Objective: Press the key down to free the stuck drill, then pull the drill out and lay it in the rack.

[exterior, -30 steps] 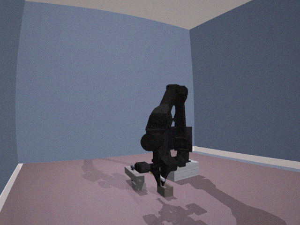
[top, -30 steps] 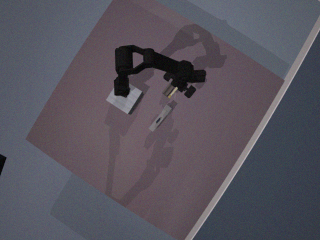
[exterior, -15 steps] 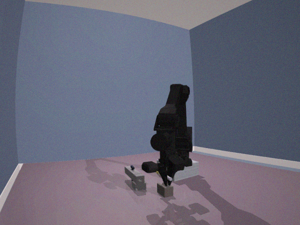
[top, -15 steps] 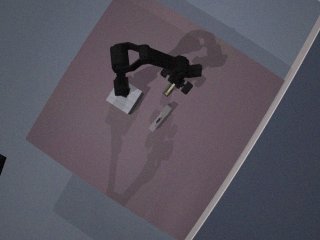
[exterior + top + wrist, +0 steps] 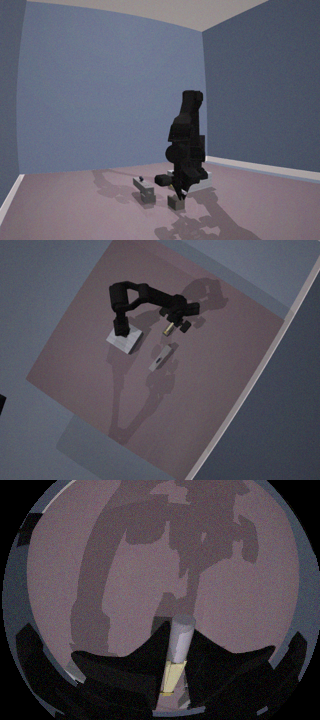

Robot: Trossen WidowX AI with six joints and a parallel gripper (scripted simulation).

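My gripper tip is now 5 cm to the left of the slotted rack, 3 cm above it and 2 cm past it. The rest, counted from my gripper tip: dark key 25 cm to the right.
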